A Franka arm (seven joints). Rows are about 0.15 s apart.
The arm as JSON. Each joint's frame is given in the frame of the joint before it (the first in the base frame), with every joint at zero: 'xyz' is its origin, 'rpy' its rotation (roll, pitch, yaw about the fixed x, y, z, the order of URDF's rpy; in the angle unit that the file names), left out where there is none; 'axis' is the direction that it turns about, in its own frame. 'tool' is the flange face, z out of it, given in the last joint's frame.
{
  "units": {
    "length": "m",
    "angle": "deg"
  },
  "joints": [
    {
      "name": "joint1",
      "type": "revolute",
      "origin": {
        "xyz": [
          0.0,
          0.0,
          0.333
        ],
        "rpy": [
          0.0,
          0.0,
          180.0
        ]
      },
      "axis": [
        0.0,
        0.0,
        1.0
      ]
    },
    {
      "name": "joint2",
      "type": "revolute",
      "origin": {
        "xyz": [
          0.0,
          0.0,
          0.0
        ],
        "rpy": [
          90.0,
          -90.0,
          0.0
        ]
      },
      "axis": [
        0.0,
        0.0,
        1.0
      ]
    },
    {
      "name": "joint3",
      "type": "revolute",
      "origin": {
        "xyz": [
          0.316,
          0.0,
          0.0
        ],
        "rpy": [
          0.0,
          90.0,
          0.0
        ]
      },
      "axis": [
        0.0,
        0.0,
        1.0
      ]
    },
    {
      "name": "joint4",
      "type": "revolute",
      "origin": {
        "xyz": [
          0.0,
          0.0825,
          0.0
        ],
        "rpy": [
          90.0,
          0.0,
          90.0
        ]
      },
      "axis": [
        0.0,
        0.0,
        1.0
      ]
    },
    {
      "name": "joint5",
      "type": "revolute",
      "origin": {
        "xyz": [
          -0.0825,
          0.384,
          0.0
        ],
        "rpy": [
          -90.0,
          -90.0,
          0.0
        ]
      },
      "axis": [
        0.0,
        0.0,
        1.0
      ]
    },
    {
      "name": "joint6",
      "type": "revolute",
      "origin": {
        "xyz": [
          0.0,
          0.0,
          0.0
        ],
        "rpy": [
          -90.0,
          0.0,
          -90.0
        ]
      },
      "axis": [
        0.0,
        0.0,
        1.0
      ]
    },
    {
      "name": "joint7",
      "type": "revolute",
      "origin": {
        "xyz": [
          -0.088,
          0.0,
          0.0
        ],
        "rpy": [
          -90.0,
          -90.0,
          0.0
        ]
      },
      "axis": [
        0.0,
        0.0,
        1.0
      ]
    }
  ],
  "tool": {
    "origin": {
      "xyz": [
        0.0,
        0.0,
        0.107
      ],
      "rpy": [
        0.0,
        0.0,
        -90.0
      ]
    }
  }
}
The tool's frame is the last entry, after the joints.
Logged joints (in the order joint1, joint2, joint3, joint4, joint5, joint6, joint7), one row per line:
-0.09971 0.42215 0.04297 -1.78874 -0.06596 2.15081 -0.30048
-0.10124 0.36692 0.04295 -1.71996 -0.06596 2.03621 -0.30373
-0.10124 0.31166 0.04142 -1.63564 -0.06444 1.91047 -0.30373
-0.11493 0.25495 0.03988 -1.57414 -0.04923 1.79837 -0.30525
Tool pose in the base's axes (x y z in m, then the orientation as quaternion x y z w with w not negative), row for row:
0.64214 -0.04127 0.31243 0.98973 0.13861 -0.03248 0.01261
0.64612 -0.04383 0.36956 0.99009 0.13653 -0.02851 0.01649
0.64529 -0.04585 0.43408 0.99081 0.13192 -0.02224 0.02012
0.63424 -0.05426 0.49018 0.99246 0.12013 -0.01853 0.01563
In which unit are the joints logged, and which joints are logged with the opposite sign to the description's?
The joints are logged in radians. Opposite sign: none.
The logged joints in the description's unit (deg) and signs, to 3 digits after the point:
-5.713 24.187 2.462 -102.487 -3.779 123.232 -17.216
-5.801 21.023 2.461 -98.546 -3.779 116.666 -17.402
-5.801 17.857 2.373 -93.715 -3.692 109.462 -17.402
-6.585 14.608 2.285 -90.192 -2.821 103.039 -17.490

